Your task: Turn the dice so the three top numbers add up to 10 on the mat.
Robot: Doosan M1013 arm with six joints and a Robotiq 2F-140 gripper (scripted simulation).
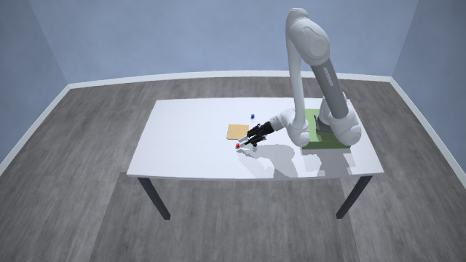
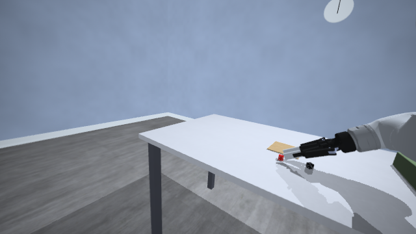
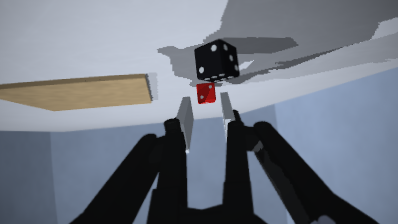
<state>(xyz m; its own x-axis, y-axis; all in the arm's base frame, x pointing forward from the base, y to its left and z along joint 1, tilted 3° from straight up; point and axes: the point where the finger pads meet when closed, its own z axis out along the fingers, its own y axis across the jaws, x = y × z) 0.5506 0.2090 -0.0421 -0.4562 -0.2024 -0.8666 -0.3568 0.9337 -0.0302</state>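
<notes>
The red die lies 40 mm ahead of my hand, 30 mm below it and 10 mm to the left of it. From my hand the other things lie so: black die 70 mm behind, 30 mm below, 10 mm to the right; blue die 280 mm to the right, 30 mm below, 20 mm behind; tan mat 120 mm to the right, 60 mm ahead, 40 mm below.
</notes>
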